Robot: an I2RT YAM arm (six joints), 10 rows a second.
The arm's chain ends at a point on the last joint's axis. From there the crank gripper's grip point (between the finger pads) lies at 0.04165 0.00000 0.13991 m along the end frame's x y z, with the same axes.
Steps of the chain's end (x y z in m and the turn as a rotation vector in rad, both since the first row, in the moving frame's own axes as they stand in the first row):
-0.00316 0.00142 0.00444 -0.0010 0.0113 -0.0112
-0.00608 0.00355 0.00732 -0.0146 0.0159 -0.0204
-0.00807 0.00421 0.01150 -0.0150 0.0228 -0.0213
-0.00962 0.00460 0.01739 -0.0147 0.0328 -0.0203
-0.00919 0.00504 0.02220 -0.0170 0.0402 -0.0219
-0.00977 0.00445 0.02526 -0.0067 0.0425 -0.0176
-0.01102 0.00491 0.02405 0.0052 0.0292 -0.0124
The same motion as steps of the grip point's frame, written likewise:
-0.00158 0.00108 0.00396 -0.0010 0.0113 -0.0112
-0.00385 0.00472 0.00663 -0.0146 0.0159 -0.0204
-0.00488 0.00538 0.01051 -0.0150 0.0228 -0.0213
-0.00504 0.00575 0.01594 -0.0147 0.0328 -0.0203
-0.00359 0.00643 0.02040 -0.0170 0.0402 -0.0219
-0.00386 0.00460 0.02336 -0.0067 0.0425 -0.0176
-0.00696 0.00364 0.02277 0.0052 0.0292 -0.0124

